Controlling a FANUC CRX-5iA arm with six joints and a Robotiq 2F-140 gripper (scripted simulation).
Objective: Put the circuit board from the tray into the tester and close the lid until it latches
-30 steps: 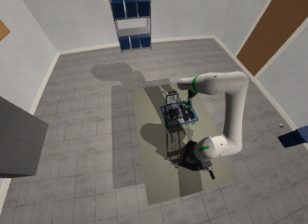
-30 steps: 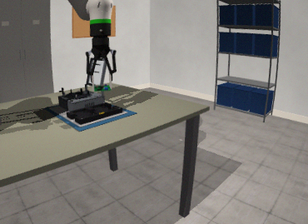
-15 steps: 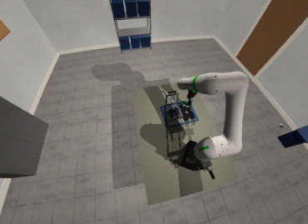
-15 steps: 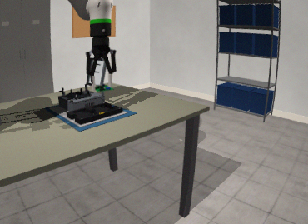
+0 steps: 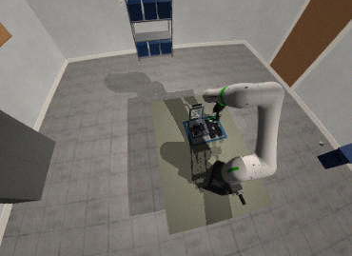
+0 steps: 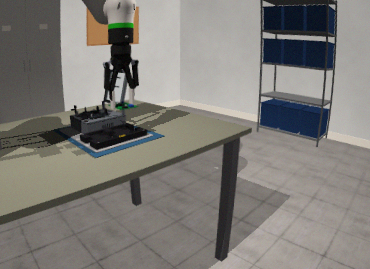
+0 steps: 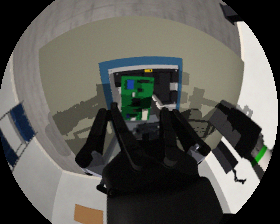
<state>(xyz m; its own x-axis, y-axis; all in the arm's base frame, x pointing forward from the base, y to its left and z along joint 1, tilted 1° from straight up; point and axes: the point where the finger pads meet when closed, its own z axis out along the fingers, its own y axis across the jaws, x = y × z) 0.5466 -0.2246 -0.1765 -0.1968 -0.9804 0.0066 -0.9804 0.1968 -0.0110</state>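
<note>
My gripper is now 2 cm above the green circuit board. Round my hand: tester lid 17 cm to the left, 9 cm ahead, 4 cm above; tester plate 18 cm to the left, 7 cm below, 3 cm behind.
</note>
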